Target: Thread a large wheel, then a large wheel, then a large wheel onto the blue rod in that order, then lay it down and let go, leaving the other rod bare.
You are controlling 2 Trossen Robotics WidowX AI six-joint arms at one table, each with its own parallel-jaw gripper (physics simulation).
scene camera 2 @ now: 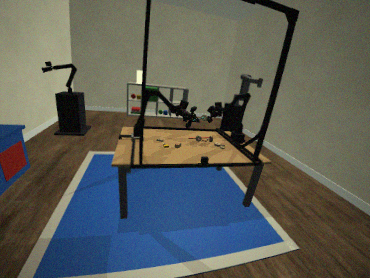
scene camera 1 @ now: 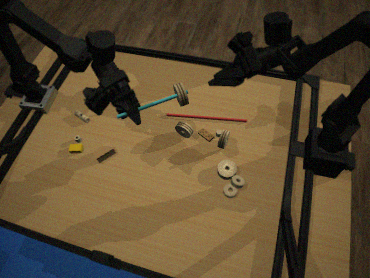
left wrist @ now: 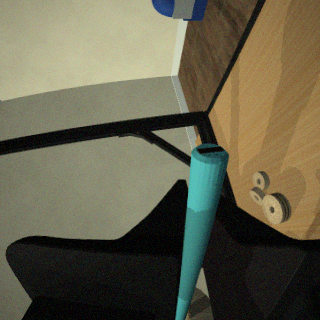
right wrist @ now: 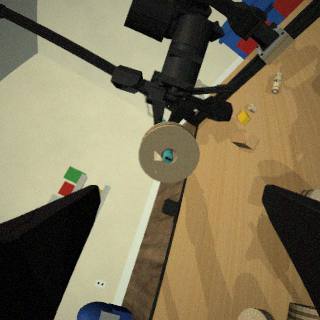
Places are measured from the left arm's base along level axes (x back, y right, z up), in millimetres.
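Where they show: left gripper, fingertip midpoint: (scene camera 2: 199,121) (scene camera 1: 139,123) (left wrist: 187,186); right gripper, fingertip midpoint: (scene camera 2: 208,116) (scene camera 1: 211,80) (right wrist: 181,193); left arm's base, link origin: (scene camera 2: 137,135) (scene camera 1: 36,95) (right wrist: 268,40); right arm's base, link origin: (scene camera 2: 238,132) (scene camera 1: 330,144).
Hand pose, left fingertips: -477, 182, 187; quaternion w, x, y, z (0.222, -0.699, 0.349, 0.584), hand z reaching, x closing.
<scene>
Each offset is from my left fingertips to the top centre of the thing, as dx, dy, dz.
My left gripper (scene camera 1: 133,111) (left wrist: 187,186) is shut on the blue rod {-22, -54, +19} (scene camera 1: 159,102) (left wrist: 200,220), near one end, and holds it above the table. A large striped wheel {-85, -91, +40} (scene camera 1: 180,94) (right wrist: 157,142) is around the rod near its other end; the rod's tip shows at the wheel's hole in the right wrist view. My right gripper (scene camera 1: 212,82) (right wrist: 181,193) is open and empty, to the right of that wheel and apart from it. One large wheel {-75, -119, -167} (scene camera 1: 184,129) and another large wheel {-200, -102, -167} (scene camera 1: 224,139) stand tilted on the table. A third large wheel {-220, -12, -203} (scene camera 1: 227,168) (left wrist: 275,208) lies flat.
The bare red rod {-134, -189, -214} (scene camera 1: 206,118) lies behind the loose wheels. Two small wheels {-255, +23, -195} (scene camera 1: 237,181) {-237, +50, -210} (scene camera 1: 230,190) lie beside the flat large one. A brown piece {-142, -124, -215} (scene camera 1: 206,134), a yellow block {+261, -12, -208} (scene camera 1: 75,148) (right wrist: 243,117), a dark block {+160, -9, -193} (scene camera 1: 106,155) and a pale connector {+286, -133, -205} (scene camera 1: 82,116) also lie there.
</scene>
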